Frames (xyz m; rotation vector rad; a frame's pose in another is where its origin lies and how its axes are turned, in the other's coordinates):
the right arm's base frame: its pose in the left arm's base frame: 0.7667 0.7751 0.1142 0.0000 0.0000 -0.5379
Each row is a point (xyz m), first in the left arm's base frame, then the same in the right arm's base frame.
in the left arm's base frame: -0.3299 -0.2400 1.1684
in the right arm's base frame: -0.4217 -1.4336 1.0542
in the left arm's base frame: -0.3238 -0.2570 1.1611
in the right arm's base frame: -0.4077 -1.4451 1.0469
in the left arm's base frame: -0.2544 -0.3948 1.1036
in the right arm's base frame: -0.2775 -1.5278 0.9894
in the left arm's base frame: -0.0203 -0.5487 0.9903
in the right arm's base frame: 0.0024 -1.5401 0.8761
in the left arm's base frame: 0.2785 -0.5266 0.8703
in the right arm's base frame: 0.2476 -1.3680 0.7561
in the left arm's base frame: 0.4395 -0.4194 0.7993
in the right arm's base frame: 0.3310 -1.1935 0.6851
